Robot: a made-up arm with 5 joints.
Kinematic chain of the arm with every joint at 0, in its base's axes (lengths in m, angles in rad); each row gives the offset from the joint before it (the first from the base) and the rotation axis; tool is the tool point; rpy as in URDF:
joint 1: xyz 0 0 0.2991 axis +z
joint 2: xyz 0 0 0 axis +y
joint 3: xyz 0.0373 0 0.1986 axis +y
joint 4: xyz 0.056 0 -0.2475 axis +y
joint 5: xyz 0.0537 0 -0.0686 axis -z
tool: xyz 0 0 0 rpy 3.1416 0 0
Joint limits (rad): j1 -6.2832..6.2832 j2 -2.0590..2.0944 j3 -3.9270..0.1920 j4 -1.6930..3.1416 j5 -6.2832..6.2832
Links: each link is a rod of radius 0.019 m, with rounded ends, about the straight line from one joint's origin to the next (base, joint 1, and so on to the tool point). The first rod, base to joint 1, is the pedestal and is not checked.
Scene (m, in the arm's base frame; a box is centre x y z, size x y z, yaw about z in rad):
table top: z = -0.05
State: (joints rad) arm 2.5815 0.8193 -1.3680 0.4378 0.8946
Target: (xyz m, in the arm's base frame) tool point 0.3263 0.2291 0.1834
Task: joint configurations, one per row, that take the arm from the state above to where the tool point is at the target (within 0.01 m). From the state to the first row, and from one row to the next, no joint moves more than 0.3 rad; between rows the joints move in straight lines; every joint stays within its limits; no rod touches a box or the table.
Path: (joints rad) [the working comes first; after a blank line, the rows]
Joints at the target: 0.6121 0.7132 -1.2793 0.4618 0.8946
Straight joint move there: clear.

1: 2.3002 0.8041 -1.3553 0.4412 0.8946
2: 2.0188 0.7890 -1.3426 0.4447 0.8946
3: 1.7375 0.7738 -1.3300 0.4481 0.8946
4: 1.4562 0.7587 -1.3173 0.4515 0.8946
5: 1.1748 0.7435 -1.3046 0.4549 0.8946
6: 0.8935 0.7283 -1.2919 0.4584 0.8946
7: 0.6121 0.7132 -1.2793 0.4618 0.8946

